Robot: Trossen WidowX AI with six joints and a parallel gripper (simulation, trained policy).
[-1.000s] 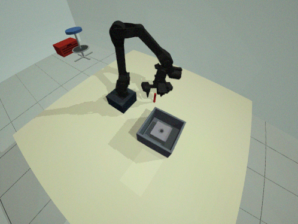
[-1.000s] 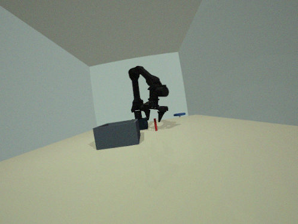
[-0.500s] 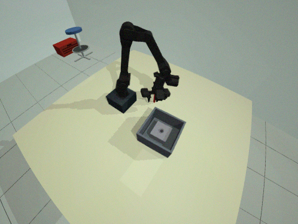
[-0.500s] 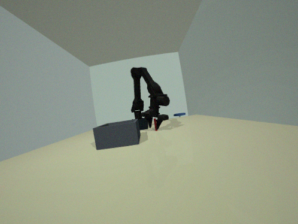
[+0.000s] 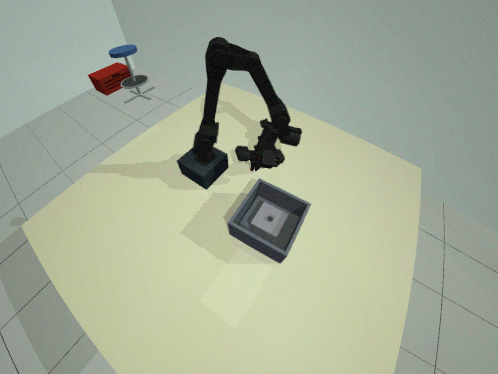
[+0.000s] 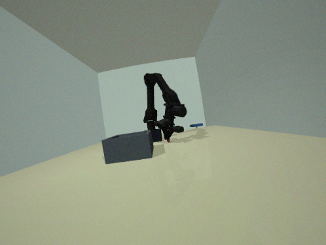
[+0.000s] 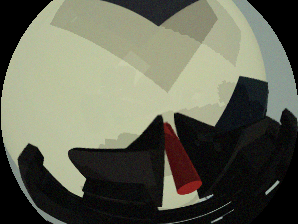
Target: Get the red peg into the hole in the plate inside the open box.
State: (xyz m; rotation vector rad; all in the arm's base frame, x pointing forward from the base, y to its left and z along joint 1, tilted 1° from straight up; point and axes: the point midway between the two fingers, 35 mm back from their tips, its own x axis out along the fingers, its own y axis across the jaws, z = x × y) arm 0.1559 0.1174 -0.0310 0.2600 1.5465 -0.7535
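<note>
My gripper tip is 180 mm short of the plate, 150 mm to the left of it and 30 mm below it. Round my gripper tip: red peg: 20 mm to the left, 20 mm above, 10 mm behind; grey box: 180 mm ahead, 150 mm to the right, 10 mm above.
</note>
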